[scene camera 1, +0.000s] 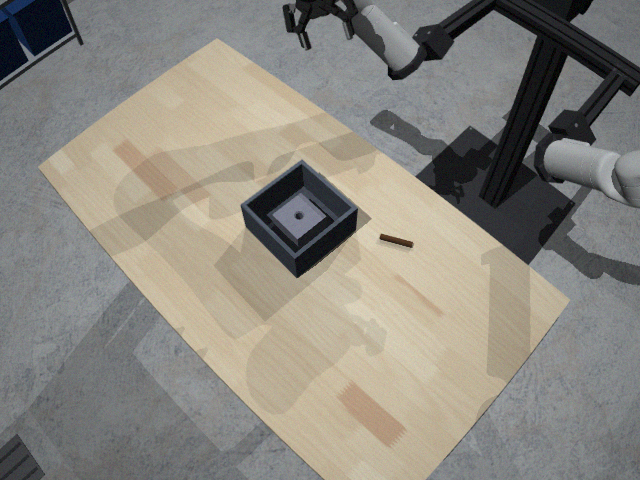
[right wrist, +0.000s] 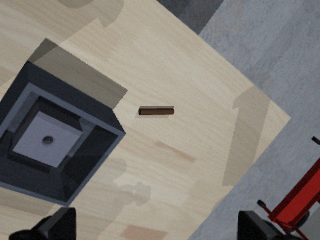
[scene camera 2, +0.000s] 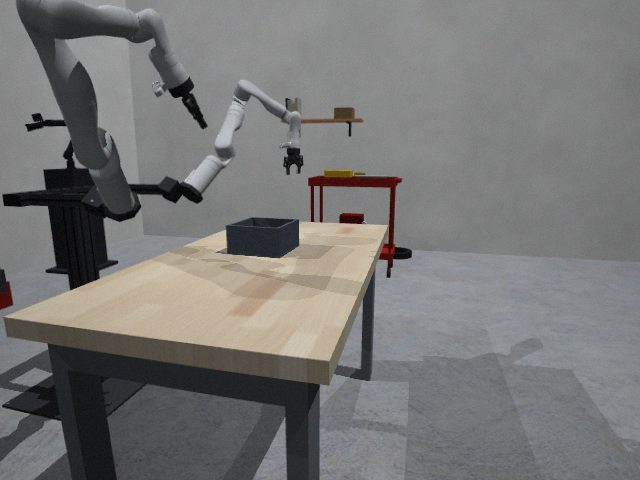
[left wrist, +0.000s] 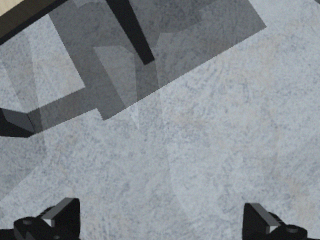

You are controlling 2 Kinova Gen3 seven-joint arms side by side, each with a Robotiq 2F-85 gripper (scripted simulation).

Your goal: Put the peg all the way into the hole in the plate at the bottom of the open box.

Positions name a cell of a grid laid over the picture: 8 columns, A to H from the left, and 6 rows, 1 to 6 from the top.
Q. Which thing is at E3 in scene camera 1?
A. A dark box.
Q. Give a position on a grey plate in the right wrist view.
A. B3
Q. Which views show the grey plate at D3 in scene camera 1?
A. Scene camera 1 and the right wrist view only.
